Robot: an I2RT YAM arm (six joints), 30 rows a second.
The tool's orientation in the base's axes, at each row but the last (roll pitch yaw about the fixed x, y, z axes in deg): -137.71, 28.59, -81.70; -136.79, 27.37, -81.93; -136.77, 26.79, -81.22; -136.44, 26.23, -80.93; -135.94, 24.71, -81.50; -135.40, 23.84, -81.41; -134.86, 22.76, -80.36; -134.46, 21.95, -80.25; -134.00, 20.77, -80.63; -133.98, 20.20, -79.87
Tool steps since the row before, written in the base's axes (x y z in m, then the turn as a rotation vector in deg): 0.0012, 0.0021, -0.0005, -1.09, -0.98, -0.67; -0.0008, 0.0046, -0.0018, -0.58, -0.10, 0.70; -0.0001, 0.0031, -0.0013, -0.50, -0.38, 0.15; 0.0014, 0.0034, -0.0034, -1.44, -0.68, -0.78; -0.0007, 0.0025, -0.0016, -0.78, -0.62, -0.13; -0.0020, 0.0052, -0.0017, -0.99, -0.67, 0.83; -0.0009, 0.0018, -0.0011, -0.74, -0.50, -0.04; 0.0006, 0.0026, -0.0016, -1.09, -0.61, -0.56; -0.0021, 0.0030, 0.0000, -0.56, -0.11, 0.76; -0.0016, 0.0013, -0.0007, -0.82, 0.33, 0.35
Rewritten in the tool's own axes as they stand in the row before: -0.0014, -0.0002, 0.0020, 1.03, 1.04, -0.67; -0.0033, 0.0027, 0.0026, -0.31, 0.00, -0.86; -0.0022, 0.0015, 0.0021, 0.20, 0.22, -0.57; -0.0013, 0.0017, 0.0045, 0.74, 1.45, -0.69; -0.0017, 0.0020, 0.0016, 0.51, 0.56, -0.66; -0.0043, 0.0035, 0.0018, 0.14, 0.09, -1.45; -0.0013, 0.0017, 0.0008, 0.36, 0.50, -0.65; -0.0017, 0.0010, 0.0024, 0.60, 1.08, -0.59; -0.0031, 0.0019, -0.0003, -0.25, -0.12, -0.91; -0.0012, 0.0018, -0.0001, -0.56, 0.40, -0.65
